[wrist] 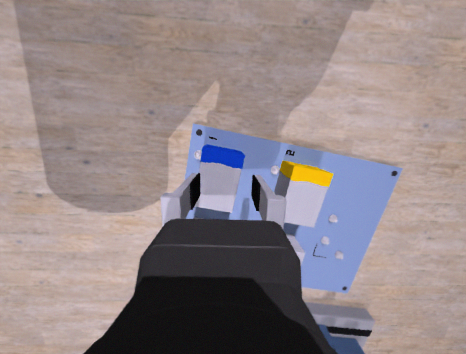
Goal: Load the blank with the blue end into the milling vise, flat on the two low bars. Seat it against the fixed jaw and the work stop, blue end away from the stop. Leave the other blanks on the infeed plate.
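Observation:
The blank with the blue end (221, 172) lies on the light blue infeed plate (367, 200) at the spot marked 1, its blue end toward the top of the view. My gripper (226, 184) is open. Its fingers appear on either side of this blank's grey body, with a gap to the right finger; the height above the blank is hard to tell. The blank with the yellow end (306, 192) lies to the right at mark 2, outside the right finger. The milling vise cannot be made out for certain, and neither its bars nor its work stop show.
Small round pins (333, 218) stand on the plate. A light grey piece (296, 247) shows beside the gripper body, mostly hidden. A grey block with a black strip (342, 315) and a blue part are partly in view at the lower right. Wood-grained surface surrounds the plate, with a broad shadow above.

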